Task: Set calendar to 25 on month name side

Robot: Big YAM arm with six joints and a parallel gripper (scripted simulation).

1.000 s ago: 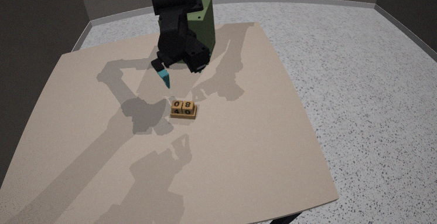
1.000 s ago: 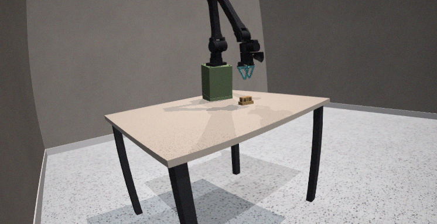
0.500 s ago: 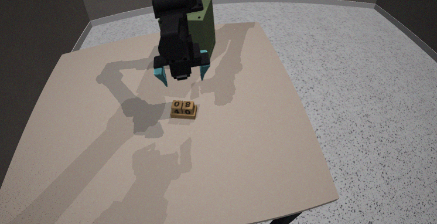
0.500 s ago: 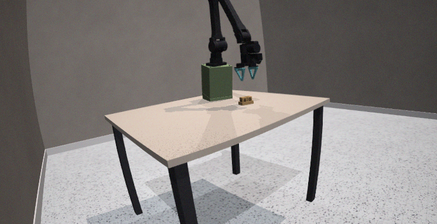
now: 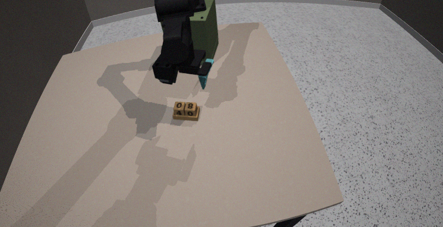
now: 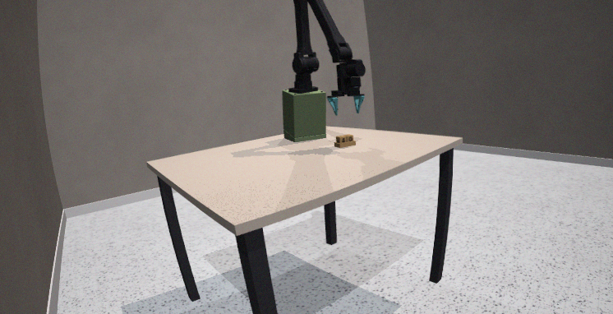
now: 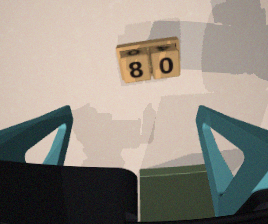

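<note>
My gripper is now 13 cm above the wooden tray, 2 cm to the left of it and 1 cm past it.
</note>
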